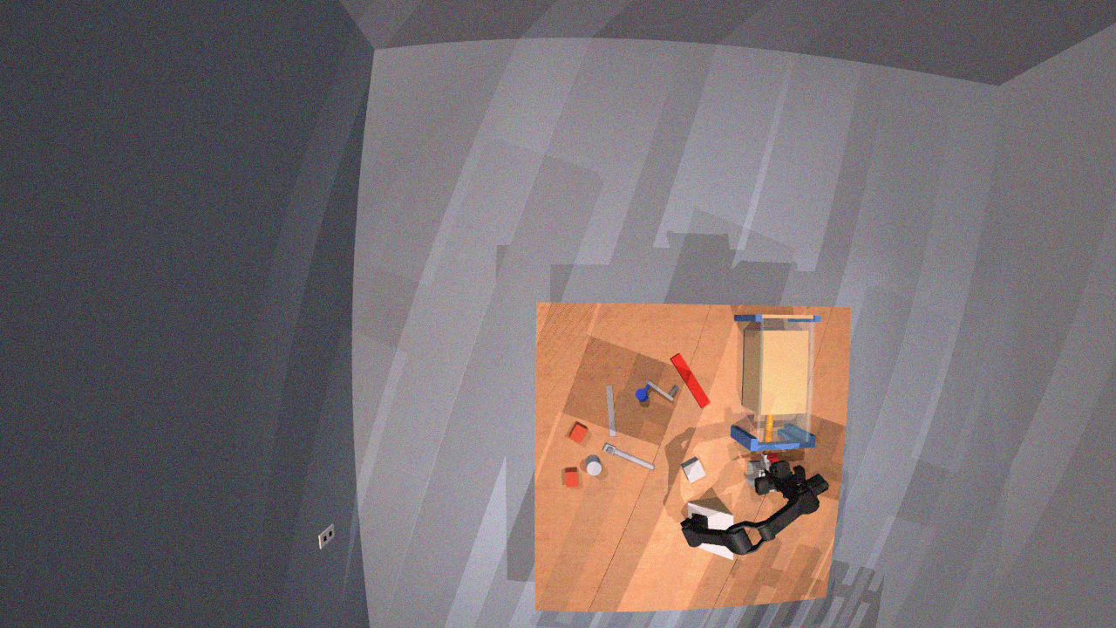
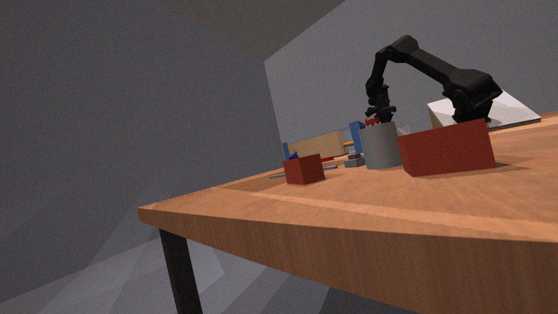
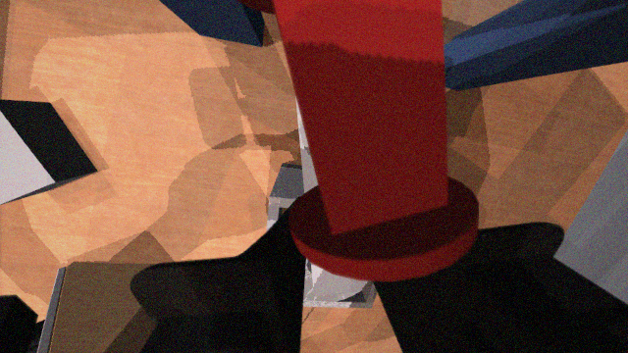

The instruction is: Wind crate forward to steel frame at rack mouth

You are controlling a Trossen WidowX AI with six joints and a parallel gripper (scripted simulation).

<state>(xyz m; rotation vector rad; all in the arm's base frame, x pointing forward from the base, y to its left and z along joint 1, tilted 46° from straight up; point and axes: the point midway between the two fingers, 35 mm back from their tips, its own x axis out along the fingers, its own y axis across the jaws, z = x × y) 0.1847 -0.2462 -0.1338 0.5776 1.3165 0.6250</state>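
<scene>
The red-knobbed crank is 20 mm ahead of my gripper tip and 20 mm above it. The rest, counted from my gripper tip: grey winch (60 mm behind, 10 mm to the right, 60 mm below); then blue steel frame (110 mm ahead, 30 mm to the right, 20 mm above); then red grip (50 mm ahead, 10 mm to the left, 50 mm above).
</scene>
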